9 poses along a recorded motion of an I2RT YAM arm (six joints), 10 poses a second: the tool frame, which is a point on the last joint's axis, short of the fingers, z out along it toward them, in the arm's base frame.
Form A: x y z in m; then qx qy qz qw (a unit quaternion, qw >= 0).
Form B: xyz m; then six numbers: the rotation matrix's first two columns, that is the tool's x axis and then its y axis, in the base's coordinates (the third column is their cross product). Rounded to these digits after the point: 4 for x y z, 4 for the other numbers.
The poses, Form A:
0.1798 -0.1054 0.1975 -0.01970 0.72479 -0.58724 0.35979
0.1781 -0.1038 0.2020 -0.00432 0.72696 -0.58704 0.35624
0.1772 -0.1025 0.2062 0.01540 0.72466 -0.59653 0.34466
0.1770 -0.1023 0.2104 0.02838 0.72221 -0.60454 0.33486
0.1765 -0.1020 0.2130 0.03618 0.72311 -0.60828 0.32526
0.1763 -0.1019 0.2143 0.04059 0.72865 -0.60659 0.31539
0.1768 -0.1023 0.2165 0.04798 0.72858 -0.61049 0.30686
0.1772 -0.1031 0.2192 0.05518 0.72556 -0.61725 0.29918
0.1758 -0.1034 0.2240 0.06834 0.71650 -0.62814 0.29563
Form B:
0.1798 -0.1054 0.1975 -0.7403 -0.4511 -0.4984 0.3940 0.3095 -0.8654
0.1781 -0.1038 0.2020 -0.7462 -0.4245 -0.5129 0.4120 0.3107 -0.8566
0.1772 -0.1025 0.2062 -0.7619 -0.3889 -0.5179 0.4335 0.2878 -0.8539
0.1770 -0.1023 0.2104 -0.7741 -0.3639 -0.5180 0.4459 0.2674 -0.8542
0.1765 -0.1020 0.2130 -0.7858 -0.3434 -0.5144 0.4480 0.2574 -0.8562
0.1763 -0.1019 0.2143 -0.7978 -0.3235 -0.5089 0.4418 0.2608 -0.8584
0.1768 -0.1023 0.2165 -0.8071 -0.3048 -0.5057 0.4446 0.2500 -0.8601
0.1772 -0.1031 0.2192 -0.8149 -0.2893 -0.5023 0.4494 0.2319 -0.8627
0.1758 -0.1034 0.2240 -0.8159 -0.2735 -0.5095 0.4693 0.2015 -0.8597

